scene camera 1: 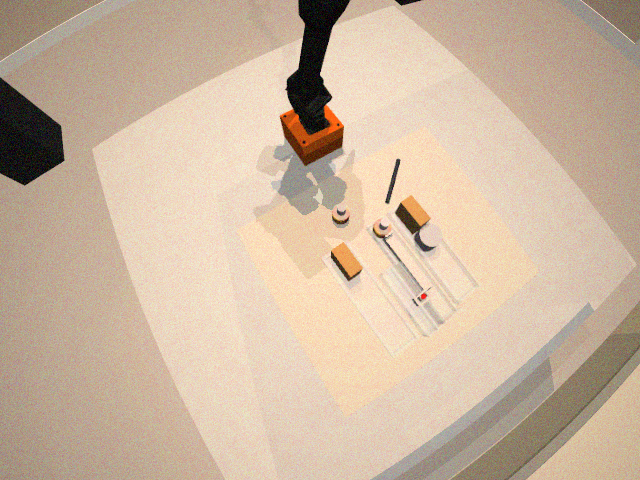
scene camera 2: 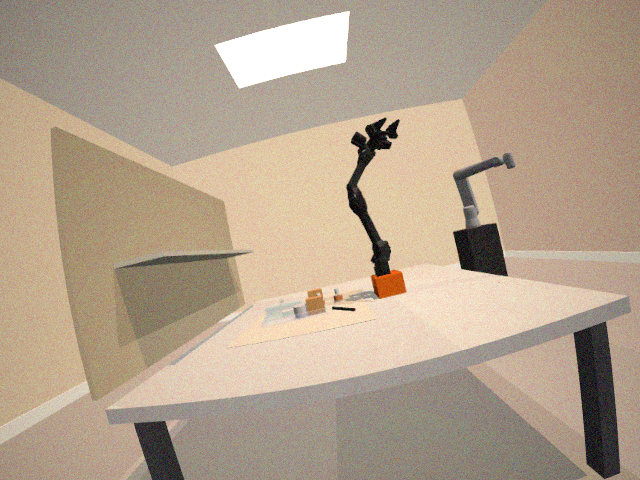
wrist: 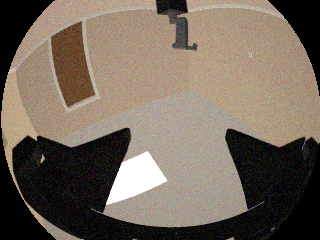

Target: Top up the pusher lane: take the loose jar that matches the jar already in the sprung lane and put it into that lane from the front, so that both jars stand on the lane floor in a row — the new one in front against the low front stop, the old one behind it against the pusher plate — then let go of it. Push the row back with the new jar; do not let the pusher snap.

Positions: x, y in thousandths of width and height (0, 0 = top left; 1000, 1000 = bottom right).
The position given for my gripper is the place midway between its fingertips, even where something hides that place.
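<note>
Nothing is in the grasp of my gripper (wrist: 564, 560), and it is open. I can see a brown box (scene camera 1: 640, 441) as well, and a wall shelf (scene camera 2: 263, 534) is part of the scene too.
</note>
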